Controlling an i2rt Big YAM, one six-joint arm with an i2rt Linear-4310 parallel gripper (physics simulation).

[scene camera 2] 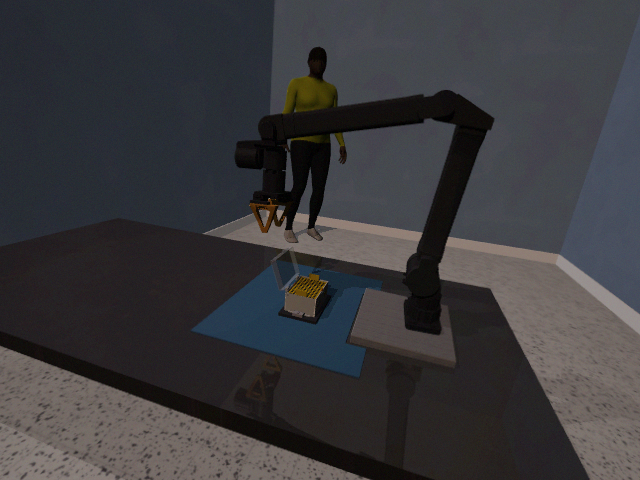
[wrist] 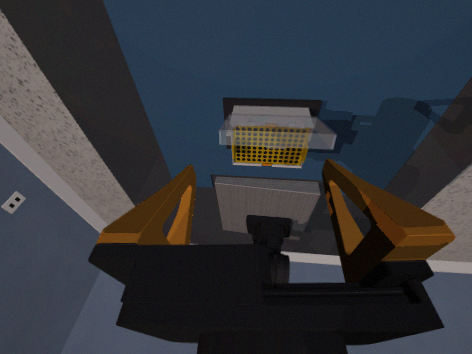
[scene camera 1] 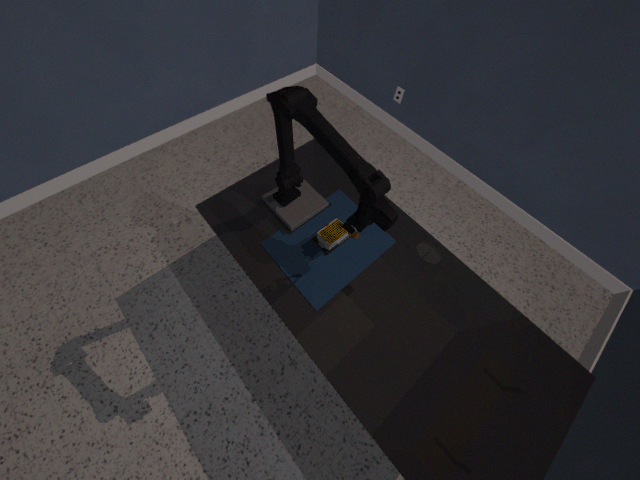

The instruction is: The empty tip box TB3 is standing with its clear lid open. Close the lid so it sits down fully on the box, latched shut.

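Places are measured from the arm's base along level axes (x ahead, y left, z up), in centimetres.
Pixels of known places: gripper, between the fingertips: (scene camera 2: 271, 229) (wrist: 257, 168) (scene camera 1: 359, 228); arm's base, origin of its link: (scene camera 2: 420, 318) (wrist: 268, 224) (scene camera 1: 287, 195).
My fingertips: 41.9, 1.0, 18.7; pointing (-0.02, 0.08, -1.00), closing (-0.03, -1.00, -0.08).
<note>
Ahead of a thing's pixels: the offset from my fingertips to its top centre, as dx, dy, dz. "*": to the spot under its first point. Level surfaces: height alone.
The tip box TB3 (scene camera 1: 333, 234) (scene camera 2: 299, 304) (wrist: 270, 145), white with a yellow rack full of holes, stands upright on a dark holder @(* -10.7, +6.9, -20.4) (scene camera 2: 298, 317) on the blue mat. Its clear lid @(-4.3, -1.5, -5.8) (scene camera 2: 285, 269) (wrist: 323, 138) stands open, roughly upright, hinged on the side away from the arm's base. In scene camera 1 the lid is mostly hidden by the arm. My gripper (scene camera 1: 354, 234) (scene camera 2: 272, 228) (wrist: 257, 168) is open and empty, pointing down. Its orange fingertips hang above the lid's top edge and a little beyond it, on the side away from the base, touching nothing.
The blue mat @(dz -21.2) (scene camera 1: 330, 279) (scene camera 2: 237, 320) (wrist: 270, 50) lies on the dark table @(dz -21.5) (scene camera 2: 129, 268). The arm's base stands on a grey plate (scene camera 1: 299, 214) (scene camera 2: 382, 330) (wrist: 267, 200) beside the mat. A person in a yellow top (scene camera 2: 310, 98) stands behind the table.
</note>
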